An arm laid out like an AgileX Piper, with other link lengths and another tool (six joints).
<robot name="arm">
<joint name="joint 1" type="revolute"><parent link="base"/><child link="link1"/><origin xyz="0.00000 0.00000 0.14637" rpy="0.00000 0.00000 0.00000"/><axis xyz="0 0 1"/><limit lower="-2.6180" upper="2.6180"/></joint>
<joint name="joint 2" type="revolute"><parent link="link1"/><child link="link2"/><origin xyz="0.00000 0.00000 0.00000" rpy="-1.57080 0.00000 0.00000"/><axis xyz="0 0 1"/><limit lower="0.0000" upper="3.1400"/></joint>
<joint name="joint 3" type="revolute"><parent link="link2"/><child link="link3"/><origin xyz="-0.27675 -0.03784 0.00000" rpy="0.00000 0.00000 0.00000"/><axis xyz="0 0 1"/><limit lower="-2.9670" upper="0.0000"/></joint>
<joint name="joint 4" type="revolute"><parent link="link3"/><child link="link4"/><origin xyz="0.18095 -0.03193 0.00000" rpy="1.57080 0.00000 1.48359"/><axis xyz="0 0 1"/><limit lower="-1.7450" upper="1.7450"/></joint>
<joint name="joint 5" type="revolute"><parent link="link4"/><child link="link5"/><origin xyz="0.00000 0.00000 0.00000" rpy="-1.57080 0.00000 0.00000"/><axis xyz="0 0 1"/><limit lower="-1.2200" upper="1.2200"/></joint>
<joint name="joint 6" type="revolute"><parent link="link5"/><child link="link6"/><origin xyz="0.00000 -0.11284 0.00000" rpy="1.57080 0.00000 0.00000"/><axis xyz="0 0 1"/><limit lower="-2.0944" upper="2.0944"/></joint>
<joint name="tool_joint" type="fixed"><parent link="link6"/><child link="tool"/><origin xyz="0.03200 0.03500 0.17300" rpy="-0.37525 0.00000 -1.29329"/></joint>
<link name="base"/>
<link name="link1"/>
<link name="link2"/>
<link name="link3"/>
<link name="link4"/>
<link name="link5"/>
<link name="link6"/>
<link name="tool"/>
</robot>
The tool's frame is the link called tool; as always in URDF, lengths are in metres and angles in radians.
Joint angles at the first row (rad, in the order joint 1, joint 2, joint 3, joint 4, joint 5, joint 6):
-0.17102, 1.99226, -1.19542, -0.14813, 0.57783, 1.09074
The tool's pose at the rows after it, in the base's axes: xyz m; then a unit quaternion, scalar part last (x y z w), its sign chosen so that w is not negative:
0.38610, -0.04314, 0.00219, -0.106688, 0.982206, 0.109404, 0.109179
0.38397, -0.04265, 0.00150, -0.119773, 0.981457, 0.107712, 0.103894
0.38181, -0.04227, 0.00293, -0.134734, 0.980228, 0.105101, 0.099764
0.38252, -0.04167, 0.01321, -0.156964, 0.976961, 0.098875, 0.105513
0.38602, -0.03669, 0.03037, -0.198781, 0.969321, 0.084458, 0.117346
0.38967, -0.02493, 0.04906, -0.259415, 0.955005, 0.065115, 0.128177
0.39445, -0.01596, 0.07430, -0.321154, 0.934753, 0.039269, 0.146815
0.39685, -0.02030, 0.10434, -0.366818, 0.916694, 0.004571, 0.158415
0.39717, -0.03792, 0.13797, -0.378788, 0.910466, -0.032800, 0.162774
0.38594, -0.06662, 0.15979, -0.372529, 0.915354, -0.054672, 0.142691
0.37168, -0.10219, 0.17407, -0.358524, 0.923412, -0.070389, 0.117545
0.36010, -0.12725, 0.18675, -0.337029, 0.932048, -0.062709, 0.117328
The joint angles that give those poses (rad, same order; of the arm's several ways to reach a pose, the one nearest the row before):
-0.17091, 1.99280, -1.19747, -0.14814, 0.58161, 1.06375
-0.17091, 1.99277, -1.19747, -0.14813, 0.58505, 1.03548
-0.17093, 1.98648, -1.19743, -0.14813, 0.59117, 1.00338
-0.17090, 1.95690, -1.19747, -0.14410, 0.59652, 0.95604
-0.15444, 1.90958, -1.19748, -0.15069, 0.59654, 0.89418
-0.11876, 1.85838, -1.19745, -0.16187, 0.59256, 0.81361
-0.09257, 1.79318, -1.19957, -0.16600, 0.58311, 0.71347
-0.08979, 1.72724, -1.23474, -0.18299, 0.61646, 0.61973
-0.10348, 1.67198, -1.31282, -0.22420, 0.70288, 0.58219
-0.15571, 1.64754, -1.41112, -0.23504, 0.83246, 0.51414
-0.23756, 1.64602, -1.50529, -0.23481, 0.94212, 0.43020
-0.34359, 1.64605, -1.58320, -0.16486, 1.01646, 0.33566

